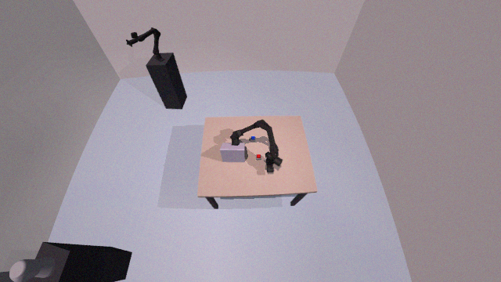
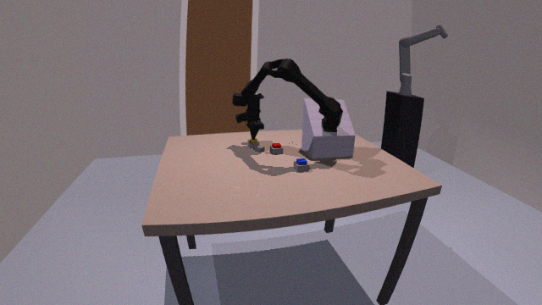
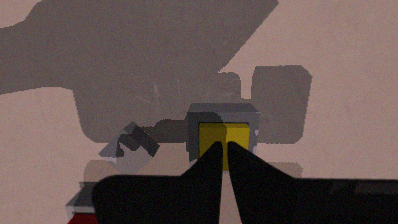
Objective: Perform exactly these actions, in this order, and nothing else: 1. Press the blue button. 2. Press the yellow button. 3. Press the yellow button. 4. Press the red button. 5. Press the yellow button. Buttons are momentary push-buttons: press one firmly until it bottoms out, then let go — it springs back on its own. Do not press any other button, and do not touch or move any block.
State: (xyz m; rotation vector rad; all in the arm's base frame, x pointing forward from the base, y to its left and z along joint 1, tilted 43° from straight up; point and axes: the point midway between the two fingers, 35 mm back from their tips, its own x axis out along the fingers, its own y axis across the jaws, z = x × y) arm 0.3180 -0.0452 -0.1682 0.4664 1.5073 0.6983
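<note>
The yellow button is 10 mm below my gripper tip. Round my gripper tip: blue button (300 mm to the left, 160 mm behind); red button (100 mm to the left, 100 mm behind); small grey block (70 mm to the left, 30 mm behind, 20 mm below).
</note>
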